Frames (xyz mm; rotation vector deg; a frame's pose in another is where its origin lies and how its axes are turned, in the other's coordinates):
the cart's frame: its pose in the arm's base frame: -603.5 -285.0 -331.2 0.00 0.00 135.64
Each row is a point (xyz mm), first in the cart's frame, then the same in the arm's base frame.
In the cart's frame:
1: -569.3 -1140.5 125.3
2: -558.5 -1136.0 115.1
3: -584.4 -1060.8 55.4
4: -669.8 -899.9 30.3
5: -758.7 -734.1 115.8
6: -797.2 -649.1 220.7
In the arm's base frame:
1: 600.9 132.4 -205.9
2: 590.1 136.7 -216.1
3: 556.0 64.8 -275.8
4: 504.6 -109.9 -300.9
5: 452.2 -290.6 -215.4
6: 420.3 -378.3 -110.5

